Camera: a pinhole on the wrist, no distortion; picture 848 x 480 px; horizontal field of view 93.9 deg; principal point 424.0 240.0 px. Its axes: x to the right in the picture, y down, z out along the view. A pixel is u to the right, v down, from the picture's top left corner.
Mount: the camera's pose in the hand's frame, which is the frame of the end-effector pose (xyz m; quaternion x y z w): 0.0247 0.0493 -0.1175 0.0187 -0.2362 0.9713 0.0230
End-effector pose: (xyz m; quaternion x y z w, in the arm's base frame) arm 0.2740 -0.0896 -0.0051 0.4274 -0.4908 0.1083 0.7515
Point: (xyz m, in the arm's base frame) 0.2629 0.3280 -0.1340
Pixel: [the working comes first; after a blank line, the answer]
In the camera's frame: 0.2393 -0.0190 -0.2565

behind the camera
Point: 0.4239 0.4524 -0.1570
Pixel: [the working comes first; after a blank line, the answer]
In the camera's frame: 0.2002 0.0980 -0.4199

behind the camera
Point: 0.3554 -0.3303 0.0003
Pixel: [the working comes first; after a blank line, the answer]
In the camera's frame: -0.0787 0.0967 0.3312

330 356
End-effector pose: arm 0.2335 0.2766 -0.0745 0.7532 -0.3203 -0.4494 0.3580
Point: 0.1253 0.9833 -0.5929
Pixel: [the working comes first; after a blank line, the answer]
In the camera's frame: 0.3825 0.6701 0.5664

outside the picture
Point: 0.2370 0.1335 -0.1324
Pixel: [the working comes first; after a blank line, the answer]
In the camera's frame: -0.1102 -0.0658 0.1634

157 81
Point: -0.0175 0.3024 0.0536
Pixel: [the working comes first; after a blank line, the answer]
In the camera's frame: 0.2175 -0.1981 0.2185

outside the picture
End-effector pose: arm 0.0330 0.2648 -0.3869 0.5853 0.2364 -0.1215 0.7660
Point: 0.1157 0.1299 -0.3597
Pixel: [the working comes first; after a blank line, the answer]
In the camera's frame: -0.0086 -0.1010 0.2524

411 81
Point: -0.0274 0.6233 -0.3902
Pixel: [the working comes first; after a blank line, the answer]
In the camera's frame: 0.0319 0.0917 -0.2230

behind the camera
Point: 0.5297 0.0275 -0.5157
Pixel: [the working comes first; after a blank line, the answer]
In the camera's frame: -0.4242 -0.2236 0.3882

outside the picture
